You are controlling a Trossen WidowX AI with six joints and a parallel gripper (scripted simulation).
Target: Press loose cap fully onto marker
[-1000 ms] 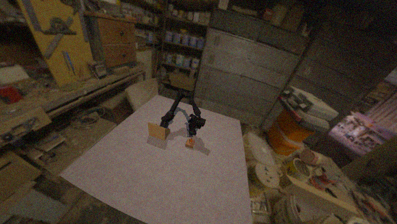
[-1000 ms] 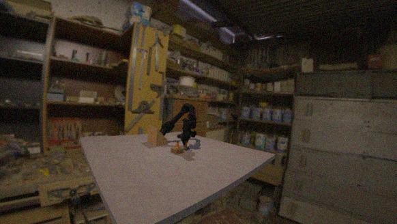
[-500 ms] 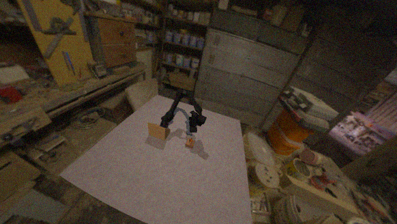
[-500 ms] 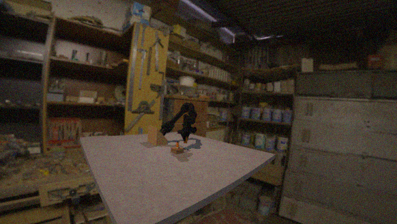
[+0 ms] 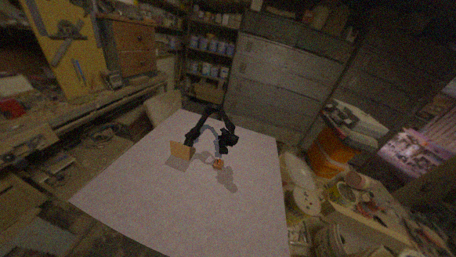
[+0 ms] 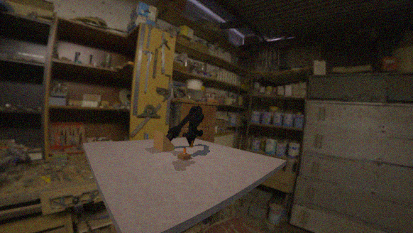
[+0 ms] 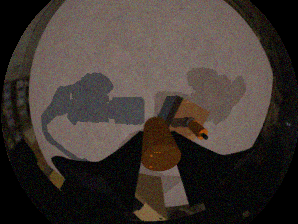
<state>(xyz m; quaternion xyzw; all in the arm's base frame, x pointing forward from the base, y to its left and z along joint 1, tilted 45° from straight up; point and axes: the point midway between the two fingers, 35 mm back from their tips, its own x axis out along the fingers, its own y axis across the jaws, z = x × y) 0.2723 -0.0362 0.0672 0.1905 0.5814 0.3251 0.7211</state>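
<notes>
The holder block lies 80 mm below my gripper tip, 70 mm to the right of it and 10 mm ahead of it. The rest, counted from my gripper tip: orange cap: 10 mm above.
</notes>
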